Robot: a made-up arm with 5 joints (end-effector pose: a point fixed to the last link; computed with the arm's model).
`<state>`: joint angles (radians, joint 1 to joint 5).
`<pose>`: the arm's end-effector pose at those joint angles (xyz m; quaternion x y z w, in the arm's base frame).
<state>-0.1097 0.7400 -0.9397 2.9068 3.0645</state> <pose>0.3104 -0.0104 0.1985 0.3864 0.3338 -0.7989 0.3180</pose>
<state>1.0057 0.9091 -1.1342 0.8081 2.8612</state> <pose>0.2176 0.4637 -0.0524 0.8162 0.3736 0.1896 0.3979</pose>
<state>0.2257 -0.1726 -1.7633 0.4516 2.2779</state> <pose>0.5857 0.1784 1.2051 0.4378 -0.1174 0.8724 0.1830</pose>
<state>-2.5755 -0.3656 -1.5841 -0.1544 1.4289</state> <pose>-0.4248 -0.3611 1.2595 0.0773 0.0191 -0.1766 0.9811</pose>
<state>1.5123 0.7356 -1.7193 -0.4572 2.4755</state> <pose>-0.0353 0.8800 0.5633 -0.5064 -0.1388 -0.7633 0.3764</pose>
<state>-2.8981 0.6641 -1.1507 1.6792 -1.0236</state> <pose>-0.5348 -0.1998 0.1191 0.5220 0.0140 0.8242 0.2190</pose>
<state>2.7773 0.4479 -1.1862 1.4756 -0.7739</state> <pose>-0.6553 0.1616 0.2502 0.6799 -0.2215 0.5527 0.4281</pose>
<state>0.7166 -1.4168 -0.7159 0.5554 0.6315</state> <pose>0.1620 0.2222 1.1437 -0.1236 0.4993 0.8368 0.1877</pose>
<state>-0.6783 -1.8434 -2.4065 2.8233 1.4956</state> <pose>-0.4951 0.4373 0.7323 0.3600 0.0778 0.6693 0.6453</pose>
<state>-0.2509 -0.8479 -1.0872 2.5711 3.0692</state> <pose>0.3519 -0.0690 0.9089 0.8344 -0.2380 -0.1433 0.4760</pose>
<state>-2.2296 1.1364 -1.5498 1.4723 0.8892</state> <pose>-0.3195 -0.5138 -0.0263 -0.8352 0.4624 -0.2927 0.0550</pose>
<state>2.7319 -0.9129 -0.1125 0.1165 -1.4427</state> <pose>-0.5742 0.1642 0.5688 0.9825 0.1796 0.0002 0.0497</pose>
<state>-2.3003 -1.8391 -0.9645 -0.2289 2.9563</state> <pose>0.2007 0.1440 1.2341 -0.4559 -0.0217 0.5429 0.7049</pose>
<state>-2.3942 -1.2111 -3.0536 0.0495 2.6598</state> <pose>0.6698 0.5375 0.7439 -0.5027 0.5370 0.4861 0.4718</pose>
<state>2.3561 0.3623 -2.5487 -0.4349 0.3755</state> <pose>-0.4394 0.2980 1.3075 0.3845 0.1901 -0.8692 0.2461</pose>
